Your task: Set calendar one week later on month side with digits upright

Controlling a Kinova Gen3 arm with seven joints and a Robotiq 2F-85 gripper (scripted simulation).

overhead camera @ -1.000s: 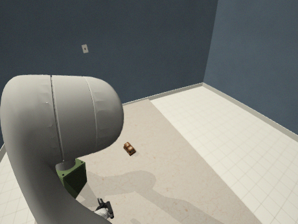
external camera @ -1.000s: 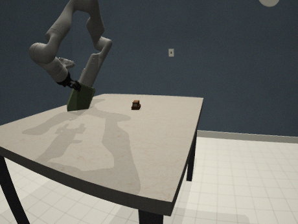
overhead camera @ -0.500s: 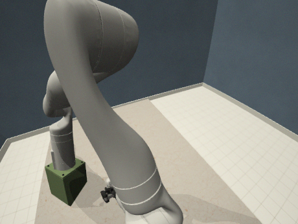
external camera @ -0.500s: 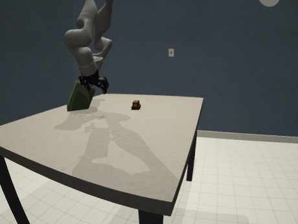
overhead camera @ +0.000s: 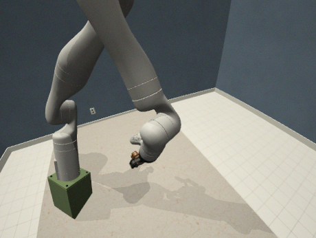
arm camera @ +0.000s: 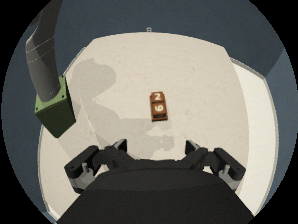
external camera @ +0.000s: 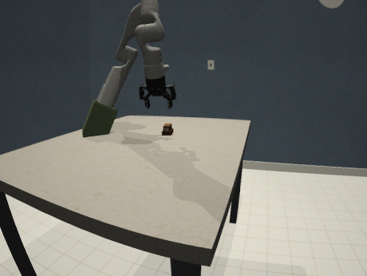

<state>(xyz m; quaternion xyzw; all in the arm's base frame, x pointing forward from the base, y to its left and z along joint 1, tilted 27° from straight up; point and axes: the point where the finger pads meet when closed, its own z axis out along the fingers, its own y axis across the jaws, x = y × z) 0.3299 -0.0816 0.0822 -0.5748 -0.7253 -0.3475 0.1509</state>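
The brown digit cube lies 20 mm behind my hand, 100 mm to the left of it and 110 mm below it. From my hand the other things lie so: brown calendar tray (20 mm behind, 120 mm to the left, 130 mm below).
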